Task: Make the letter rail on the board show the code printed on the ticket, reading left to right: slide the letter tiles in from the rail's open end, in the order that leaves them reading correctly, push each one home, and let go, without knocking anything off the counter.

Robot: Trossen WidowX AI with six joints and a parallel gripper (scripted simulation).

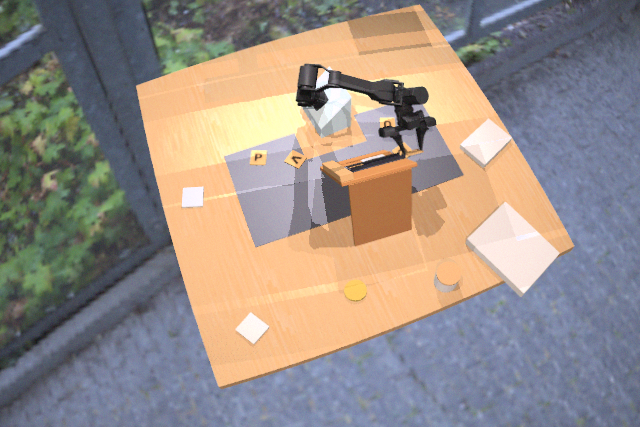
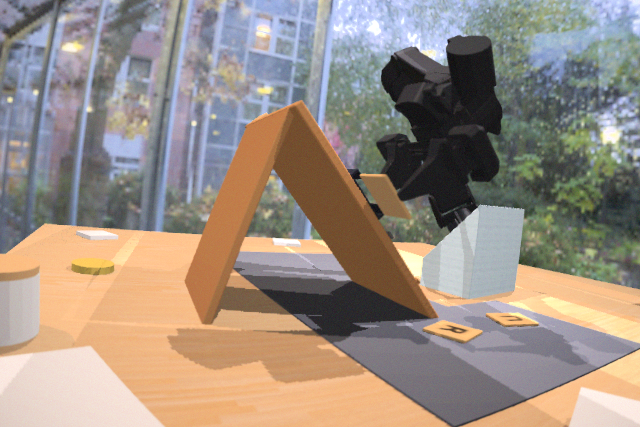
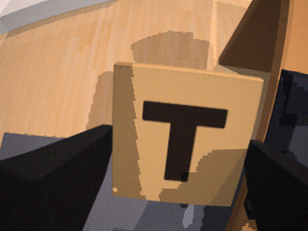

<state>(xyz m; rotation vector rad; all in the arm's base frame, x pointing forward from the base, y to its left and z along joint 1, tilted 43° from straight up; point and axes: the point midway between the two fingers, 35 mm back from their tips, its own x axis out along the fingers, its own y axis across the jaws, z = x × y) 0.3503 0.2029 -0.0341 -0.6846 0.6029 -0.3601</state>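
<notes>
Right now my gripper tip is 100 mm to the left of the white ticket, 80 mm above it and 70 mm past it. Also, from my gripper tip: t tile right at my gripper tip; grey mat 180 mm to the right, 180 mm behind, 170 mm below.
</notes>
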